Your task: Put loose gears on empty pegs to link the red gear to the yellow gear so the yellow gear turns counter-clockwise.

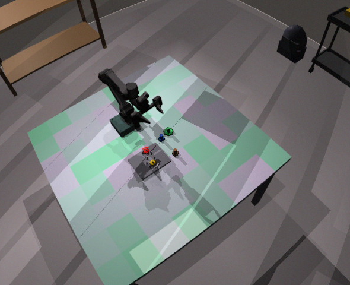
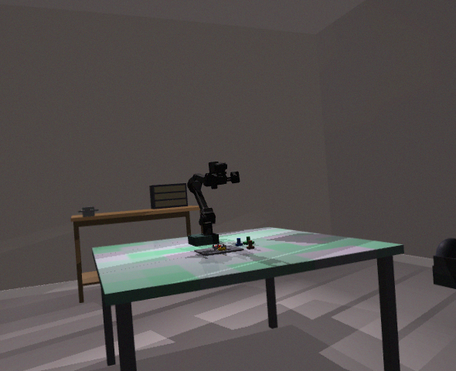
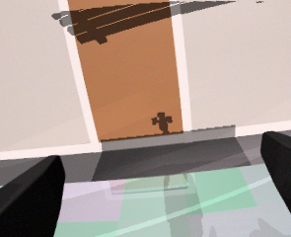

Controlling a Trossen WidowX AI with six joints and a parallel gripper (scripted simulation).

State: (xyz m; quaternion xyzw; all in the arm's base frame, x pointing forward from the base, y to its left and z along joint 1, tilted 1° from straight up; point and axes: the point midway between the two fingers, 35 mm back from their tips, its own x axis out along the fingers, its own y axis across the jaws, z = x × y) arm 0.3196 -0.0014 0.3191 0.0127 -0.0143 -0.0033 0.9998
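My gripper tip is now 13 cm past the green gear, 15 cm to the right of it and 36 cm above it. Also, from my gripper tip: small brown gear: 3 cm ahead, 7 cm to the left, 36 cm below; then red arrow: 13 cm behind, 4 cm to the right, 37 cm below; then small blue gear: 12 cm behind, 8 cm to the left, 36 cm below.
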